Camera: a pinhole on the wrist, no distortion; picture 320 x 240 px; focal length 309.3 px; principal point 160.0 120.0 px. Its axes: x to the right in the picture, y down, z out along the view. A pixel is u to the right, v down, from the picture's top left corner.
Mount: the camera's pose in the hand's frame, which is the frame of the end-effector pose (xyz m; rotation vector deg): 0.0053 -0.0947 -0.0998 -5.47 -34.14 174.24
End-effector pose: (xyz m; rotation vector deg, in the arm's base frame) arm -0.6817 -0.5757 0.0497 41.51 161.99 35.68
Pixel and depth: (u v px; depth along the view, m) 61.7 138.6 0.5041
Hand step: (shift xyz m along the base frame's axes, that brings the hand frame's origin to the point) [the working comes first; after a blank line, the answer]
In the camera's frame: -0.1602 0.0303 0.5041

-0.1586 -0.0628 -0.4715
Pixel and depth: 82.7 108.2 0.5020
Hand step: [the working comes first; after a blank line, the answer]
In the camera's frame: -0.1255 -0.0192 0.5020

-0.1055 -0.0352 -0.4625
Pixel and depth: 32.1 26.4 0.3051
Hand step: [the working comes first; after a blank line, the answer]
In the camera's frame: -0.1262 -0.0923 0.3051

-0.0979 0.0308 -0.2632
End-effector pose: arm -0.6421 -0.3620 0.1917 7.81 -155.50 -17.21
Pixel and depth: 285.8 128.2 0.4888
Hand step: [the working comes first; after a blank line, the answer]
In the camera's frame: 0.1988 0.0130 0.4888

0.0854 -0.1769 -0.4522
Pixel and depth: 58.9 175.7 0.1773
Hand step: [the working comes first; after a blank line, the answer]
In the camera's frame: -0.0580 0.0319 0.1773

-0.0580 -0.1850 -0.0745
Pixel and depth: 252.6 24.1 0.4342
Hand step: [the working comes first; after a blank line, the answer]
In the camera's frame: 0.1300 -0.1346 0.4342

0.0040 -0.0366 -0.3957
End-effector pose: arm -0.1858 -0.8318 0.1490 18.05 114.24 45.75
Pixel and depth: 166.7 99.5 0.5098
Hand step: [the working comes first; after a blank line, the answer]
In the camera's frame: 0.0110 -0.0338 0.5098

0.3680 -0.0556 -0.2736
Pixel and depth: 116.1 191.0 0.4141
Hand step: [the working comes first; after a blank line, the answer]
In the camera's frame: -0.0588 0.0951 0.4141

0.2254 -0.1387 -0.3317
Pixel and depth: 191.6 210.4 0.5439
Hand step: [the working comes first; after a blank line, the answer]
In the camera's frame: 0.0556 0.1590 0.5439

0.3770 -0.2428 -0.3454
